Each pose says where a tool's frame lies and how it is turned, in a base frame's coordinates. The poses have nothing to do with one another.
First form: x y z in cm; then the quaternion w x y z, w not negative.
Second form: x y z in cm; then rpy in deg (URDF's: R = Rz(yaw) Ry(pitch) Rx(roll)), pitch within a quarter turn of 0, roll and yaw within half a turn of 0. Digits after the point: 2 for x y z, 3 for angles.
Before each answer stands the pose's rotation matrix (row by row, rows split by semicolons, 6 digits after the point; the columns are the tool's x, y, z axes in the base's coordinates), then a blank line. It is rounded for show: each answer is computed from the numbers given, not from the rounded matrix.
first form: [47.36 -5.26 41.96 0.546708 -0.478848 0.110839 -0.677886]
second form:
0.056370 0.635061 0.770402; -0.847362 -0.377650 0.373308; 0.528016 -0.673853 0.516839

[47.36 -5.26 41.96 -52.512 -31.871 -86.194]
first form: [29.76 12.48 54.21 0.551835 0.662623 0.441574 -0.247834]
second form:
0.487182 0.858721 0.158911; 0.311667 -0.000981 -0.950191; -0.815793 0.512443 -0.268113

[29.76 12.48 54.21 117.619 54.666 32.608]
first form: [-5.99 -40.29 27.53 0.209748 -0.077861 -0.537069 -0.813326]
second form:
-0.899887 0.424821 -0.098646; -0.257554 -0.335125 0.906288; 0.351951 0.840963 0.410988

[-5.99 -40.29 27.53 63.955 -20.607 -164.029]
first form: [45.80 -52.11 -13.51 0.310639 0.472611 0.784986 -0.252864]
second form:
-0.360285 0.899084 0.248682; 0.584887 0.425398 -0.690612; -0.726706 -0.103366 -0.679127

[45.80 -52.11 -13.51 -171.346 46.611 121.633]
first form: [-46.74 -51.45 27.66 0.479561 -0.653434 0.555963 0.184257]
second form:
0.313909 -0.903295 0.292437; -0.549845 0.078147 0.831603; -0.774036 -0.421843 -0.472141

[-46.74 -51.45 27.66 -138.220 50.718 -60.278]
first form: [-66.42 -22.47 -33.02 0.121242 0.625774 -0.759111 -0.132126]
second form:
-0.187414 -0.918026 -0.349434; -0.982103 0.181899 0.048856; 0.018710 0.352337 -0.935686

[-66.42 -22.47 -33.02 159.366 -1.072 -100.804]
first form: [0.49 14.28 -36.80 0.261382 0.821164 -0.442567 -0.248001]
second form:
0.485260 -0.597194 -0.638657; -0.856485 -0.471628 -0.209761; -0.175941 0.648789 -0.740350

[0.49 14.28 -36.80 138.771 10.133 -60.465]
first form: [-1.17 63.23 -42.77 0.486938 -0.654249 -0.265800 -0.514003]
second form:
0.330302 0.848375 0.413716; -0.152777 -0.384483 0.910402; 0.931429 -0.363914 0.002616

[-1.17 63.23 -42.77 -89.588 -68.659 -24.822]
